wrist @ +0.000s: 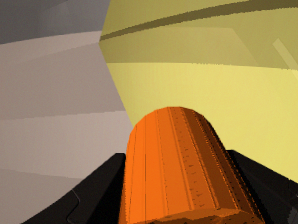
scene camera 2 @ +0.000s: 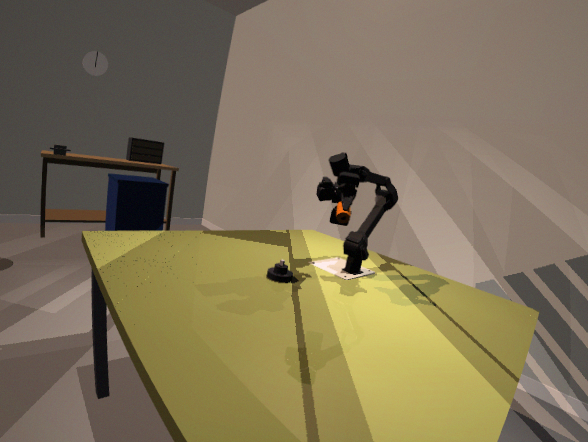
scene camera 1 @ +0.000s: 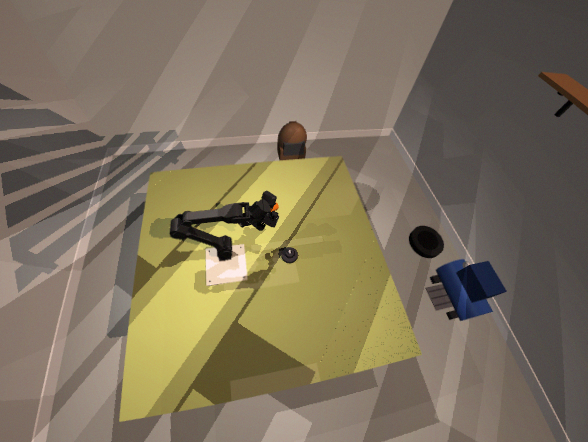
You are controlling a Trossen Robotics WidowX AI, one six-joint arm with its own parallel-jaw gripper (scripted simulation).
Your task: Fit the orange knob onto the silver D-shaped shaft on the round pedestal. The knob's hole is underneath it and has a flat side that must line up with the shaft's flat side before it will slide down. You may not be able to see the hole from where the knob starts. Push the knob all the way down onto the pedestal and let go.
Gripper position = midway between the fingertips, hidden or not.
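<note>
Orange knob [wrist: 175, 160], carried by my gripper [scene camera 2: 343, 216]. Gripper [wrist: 174, 161] visible in that view as well.
</note>
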